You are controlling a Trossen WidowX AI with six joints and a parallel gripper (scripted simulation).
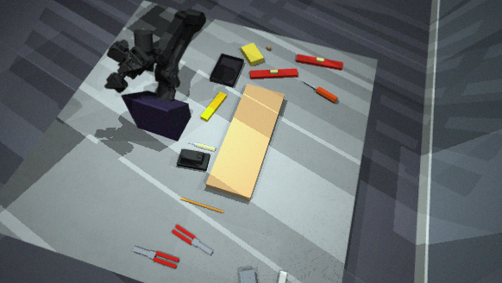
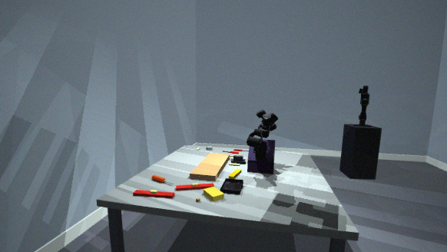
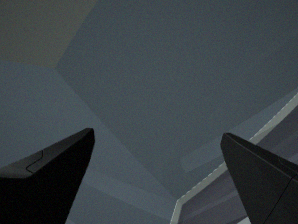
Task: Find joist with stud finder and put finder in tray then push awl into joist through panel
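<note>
Right now my gripper tip is 370 mm above the stud finder, 230 mm short of it and 40 mm to the left of it. Round my gripper tip: awl (410 mm below, 220 mm ahead, 40 mm to the left); then pencil (410 mm below, 300 mm ahead, 210 mm to the right); then yellow bar (400 mm below, 240 mm to the left, 240 mm ahead).
</note>
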